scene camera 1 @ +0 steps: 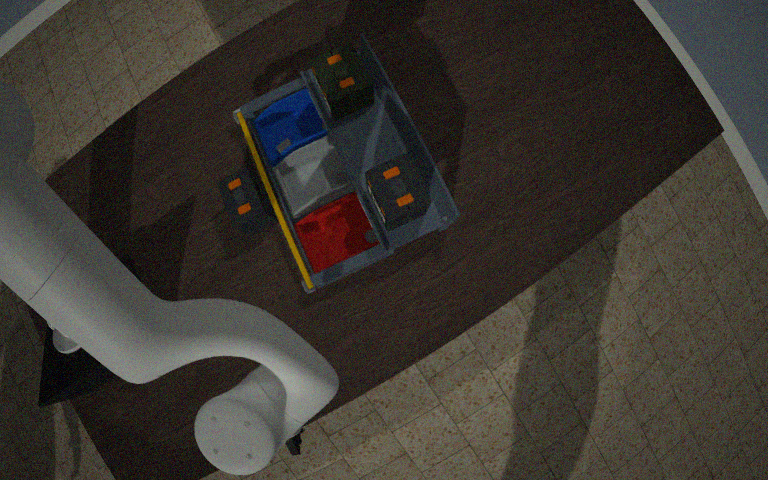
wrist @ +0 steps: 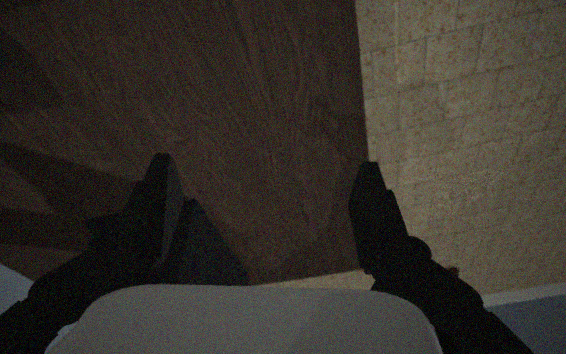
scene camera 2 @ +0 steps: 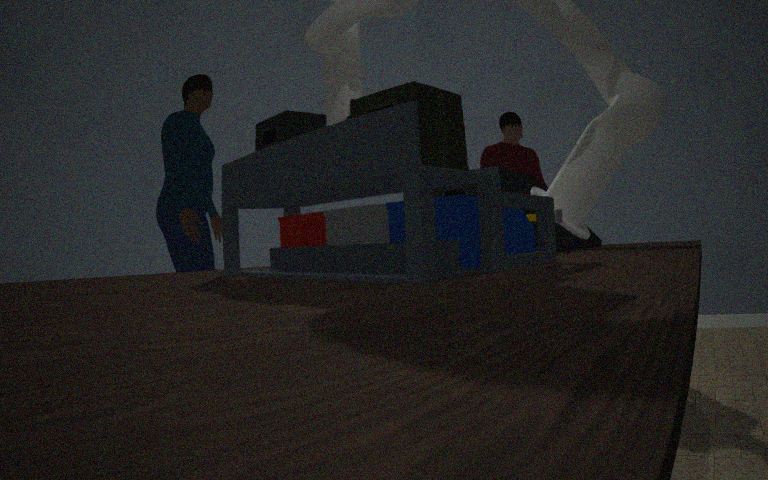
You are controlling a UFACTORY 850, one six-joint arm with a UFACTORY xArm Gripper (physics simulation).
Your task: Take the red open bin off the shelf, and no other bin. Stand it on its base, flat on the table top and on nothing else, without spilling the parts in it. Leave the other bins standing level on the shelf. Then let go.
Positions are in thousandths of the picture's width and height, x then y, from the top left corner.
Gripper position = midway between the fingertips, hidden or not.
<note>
In view: the gripper (wrist: 473,507), a red open bin (scene camera 1: 437,484), a blue bin (scene camera 2: 596,453) and a dark box (scene camera 1: 325,436).
The red open bin shows as well in scene camera 2 (scene camera 2: 395,480). The blue bin shows as well in scene camera 1 (scene camera 1: 385,245). The wrist view does not show the red open bin: it is out of frame. The wrist view misses the blue bin: it is out of frame.
</note>
